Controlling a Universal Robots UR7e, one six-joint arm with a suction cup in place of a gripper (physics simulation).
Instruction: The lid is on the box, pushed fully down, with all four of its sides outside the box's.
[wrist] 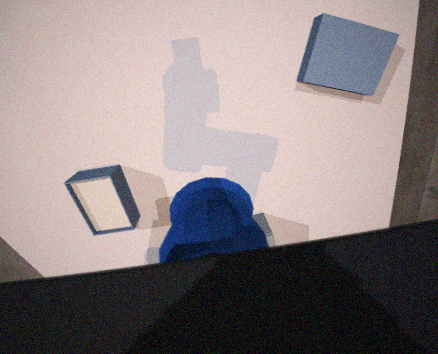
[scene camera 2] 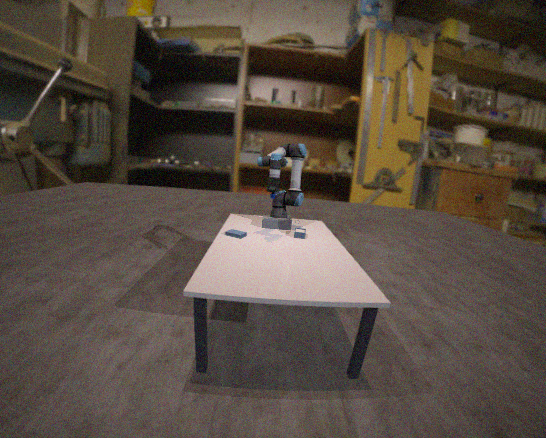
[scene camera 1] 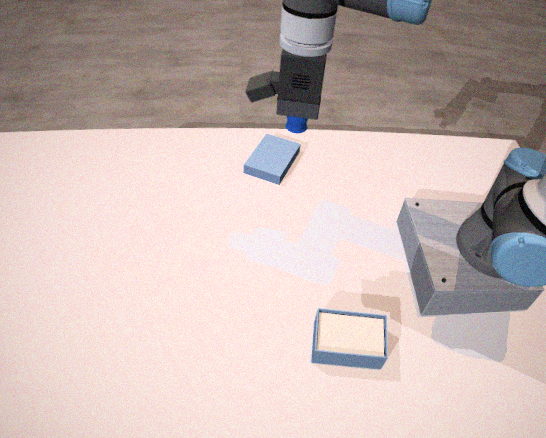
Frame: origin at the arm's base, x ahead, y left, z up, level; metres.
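Seen in the pictures: hand at its tool point: (wrist: 212,214) (scene camera 2: 272,198) (scene camera 1: 296,126); arm's base at its link origin: (scene camera 2: 278,216).
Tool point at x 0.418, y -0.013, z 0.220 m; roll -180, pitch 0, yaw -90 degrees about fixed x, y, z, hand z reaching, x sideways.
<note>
Offsets run from my tool point to a thing's middle. Level surfaces: height alone.
The blue lid {dy -0.238, dx +0.055, dz -0.280 m} (scene camera 1: 272,156) (scene camera 2: 236,233) (wrist: 352,55) lies flat on the table, apart from the box, near the table's edge. The box {dy +0.220, dx -0.140, dz -0.270 m} (scene camera 1: 348,360) (scene camera 2: 300,236) (wrist: 129,197) has blue walls and stands upright with its top uncovered; a cream surface shows inside its rim. My gripper, a blue suction cup (scene camera 1: 296,125) (scene camera 2: 273,195) (wrist: 212,210), hangs in the air above the table, apart from both lid and box. It is open, with no thing on it.
The arm stands on a grey block-like base (scene camera 1: 480,302) (scene camera 2: 276,223) on the pale table {dz -0.294 m} (scene camera 1: 150,300) (scene camera 2: 285,270) (wrist: 75,100). The base is to the right of the lid and the box in scene camera 1. Shelves stand behind in scene camera 2.
</note>
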